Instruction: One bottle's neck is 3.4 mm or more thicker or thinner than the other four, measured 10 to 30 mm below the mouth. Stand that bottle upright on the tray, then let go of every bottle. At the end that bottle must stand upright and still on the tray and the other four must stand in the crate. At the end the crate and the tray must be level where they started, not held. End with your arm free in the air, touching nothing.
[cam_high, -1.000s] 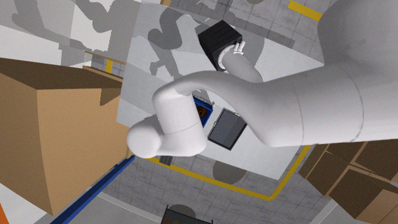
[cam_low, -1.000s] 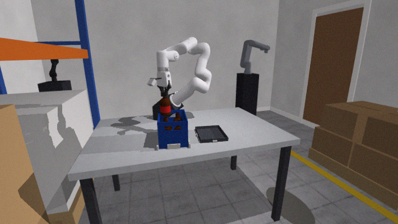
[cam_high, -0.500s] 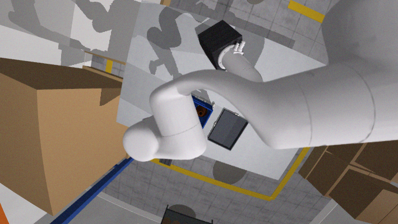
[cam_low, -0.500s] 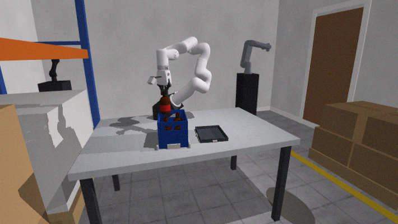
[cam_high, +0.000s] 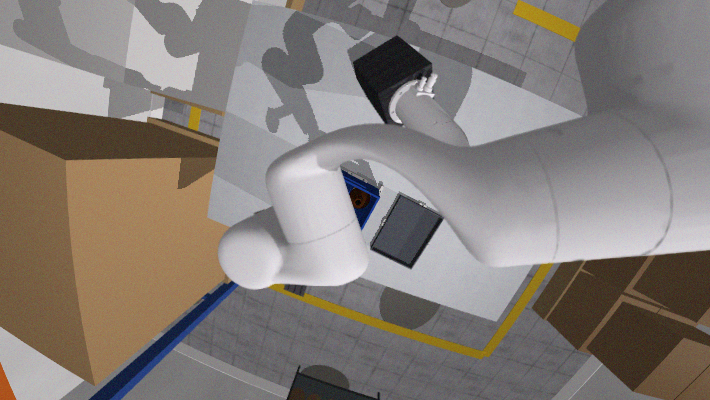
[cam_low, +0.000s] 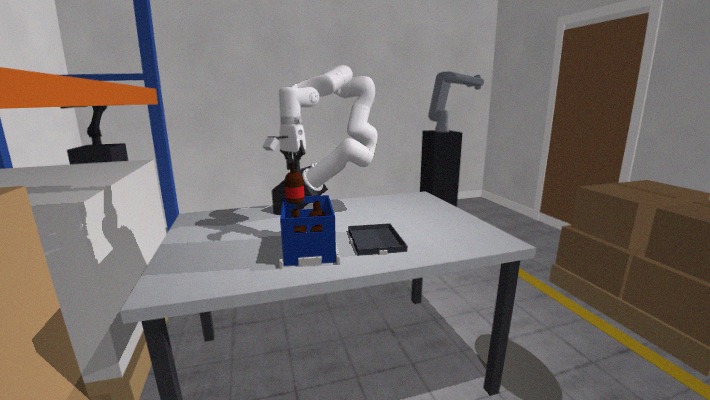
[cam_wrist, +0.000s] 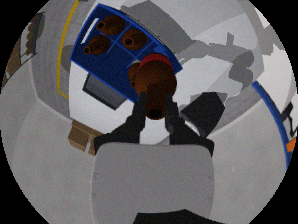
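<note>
The glass bottle lies 70 mm below my hand. Round my hand: blue crate (90 mm ahead, 40 mm to the left, 230 mm below); dark tray (80 mm ahead, 310 mm to the left, 310 mm below).
</note>
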